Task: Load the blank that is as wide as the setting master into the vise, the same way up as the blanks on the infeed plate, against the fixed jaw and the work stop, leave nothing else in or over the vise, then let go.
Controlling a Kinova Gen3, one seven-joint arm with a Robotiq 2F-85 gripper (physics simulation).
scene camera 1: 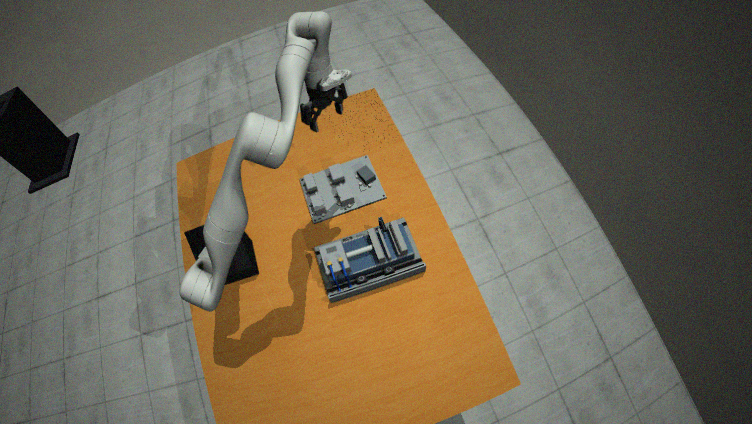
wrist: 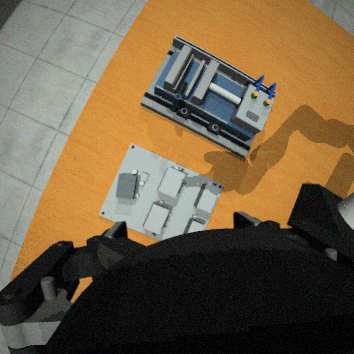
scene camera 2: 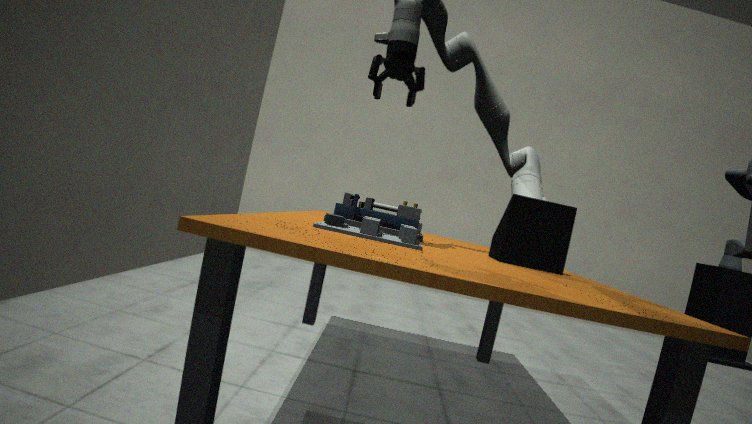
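Where they show: gripper, fingertip midpoint: (scene camera 1: 327,121) (wrist: 180,228) (scene camera 2: 393,102); arm's base, origin of the base link: (wrist: 349,217) (scene camera 2: 530,224).
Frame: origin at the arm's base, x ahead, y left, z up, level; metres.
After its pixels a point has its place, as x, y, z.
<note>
The infeed plate (scene camera 1: 376,192) @(0.533, 0.117, -0.108) (scene camera 2: 368,238) @(0.416, 0.271, -0.115) (wrist: 145,159) @(0.509, 0.111, -0.108) carries several light grey blanks, among them one (scene camera 1: 336,173) @(0.423, 0.211, -0.072) (wrist: 171,184) @(0.429, 0.136, -0.072) near its middle and one (scene camera 1: 309,182) (wrist: 157,217) beside it. A darker grey block (scene camera 1: 365,174) @(0.515, 0.182, -0.083) (scene camera 2: 334,220) @(0.513, 0.215, -0.095) (wrist: 128,185) @(0.513, 0.184, -0.083) lies at the plate's other end, by small pins; it may be the setting master. The blue and grey vise (scene camera 1: 331,258) @(0.342, -0.108, -0.021) (scene camera 2: 389,214) @(0.404, -0.049, -0.057) (wrist: 252,112) @(0.351, -0.089, -0.019) has an outer jaw (scene camera 1: 399,237) @(0.546, -0.104, -0.020) (wrist: 178,67) @(0.541, -0.088, -0.020) and a rod-side jaw (scene camera 1: 377,244) @(0.480, -0.106, -0.020) (wrist: 206,82) @(0.473, -0.091, -0.020). No blank shows between them. My gripper (scene camera 1: 327,119) @(0.437, 0.176, 0.224) (scene camera 2: 393,100) @(0.437, 0.176, 0.224) is open and empty, high above the table, beyond the plate from the vise.
The orange table (scene camera 1: 421,337) @(0.525, -0.390, -0.117) (scene camera 2: 463,287) @(0.227, 0.592, -0.128) (wrist: 100,135) @(0.635, 0.112, -0.116) carries the black robot base (scene camera 1: 244,260) @(0.070, -0.032, -0.034) (scene camera 2: 537,231) @(-0.005, 0.073, -0.015). Two blue levers with yellow ends (scene camera 1: 334,276) @(0.339, -0.170, -0.007) (wrist: 259,86) @(0.367, -0.145, -0.006) stand at the vise's end block. A dark upright handle or stop (scene camera 1: 382,225) @(0.511, -0.051, -0.022) rises beside the jaws.
</note>
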